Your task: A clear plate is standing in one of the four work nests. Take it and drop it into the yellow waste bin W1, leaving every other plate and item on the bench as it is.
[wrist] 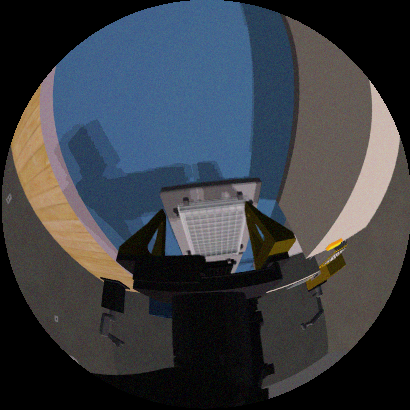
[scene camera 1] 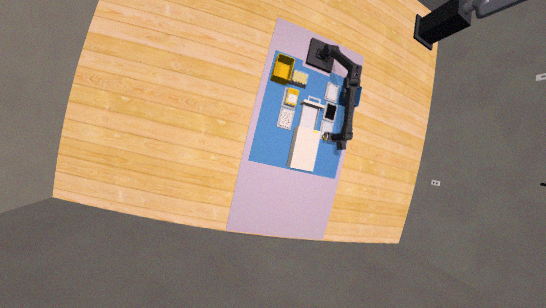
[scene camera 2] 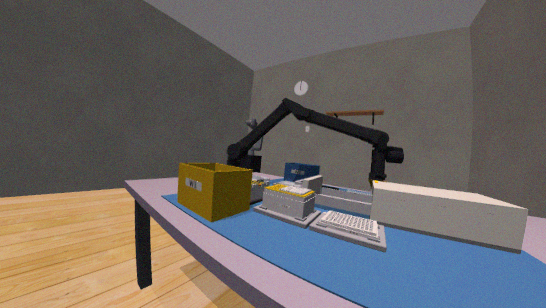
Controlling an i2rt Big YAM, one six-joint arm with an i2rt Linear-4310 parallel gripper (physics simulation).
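Seen in the pictures: gripper, fingertip midpoint: (wrist: 203, 208) (scene camera 1: 326, 137); arm's base, origin of the base link: (scene camera 1: 322, 55).
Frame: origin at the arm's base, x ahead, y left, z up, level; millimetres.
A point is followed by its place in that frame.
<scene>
A clear plate (scene camera 1: 327, 126) {z -8, x 582, y 203 mm} (wrist: 214, 231) {z -8, x 635, y 210 mm} with a fine grid of wells sits flat in a grey work nest (wrist: 220, 190) {z -22, x 692, y 203 mm}, beside the long beige box. My gripper (scene camera 1: 325, 136) {z -10, x 677, y 224 mm} (wrist: 203, 208) {z -10, x 677, y 224 mm} is open and empty. In the wrist view its two yellow-black fingers stand apart, one at each side of the clear plate; how high they are above it is hard to tell. In scene view 2 the beige box hides the fingertips and this plate. The yellow waste bin W1 (scene camera 1: 283, 69) {z -30, x 242, y -293 mm} (scene camera 2: 215, 192) {z 37, x 368, y -367 mm} stands at the far end of the mat, near the arm's base.
The beige box (scene camera 1: 306, 150) {z 68, x 837, y 33 mm} (scene camera 2: 440, 210) {z 35, x 832, y -71 mm} (wrist: 330, 100) {z 23, x 819, y 123 mm} has an open drawer (scene camera 1: 309, 115) {z -16, x 542, y 19 mm}. A black plate (scene camera 1: 330, 111) {z -8, x 448, y 197 mm} and a white plate (scene camera 1: 332, 92) {z -14, x 277, y 177 mm} stand in line with the nest. A tip rack (scene camera 1: 292, 97) {z 43, x 469, y -179 mm} (scene camera 2: 289, 202) {z 15, x 484, y -220 mm}, another white plate (scene camera 1: 286, 118) {z -10, x 629, y -168 mm} (scene camera 2: 350, 224) {z -10, x 635, y -190 mm} and a blue bin (scene camera 1: 358, 96) {z 63, x 252, y 394 mm} (scene camera 2: 301, 171) {z 47, x 284, y 265 mm} also show.
</scene>
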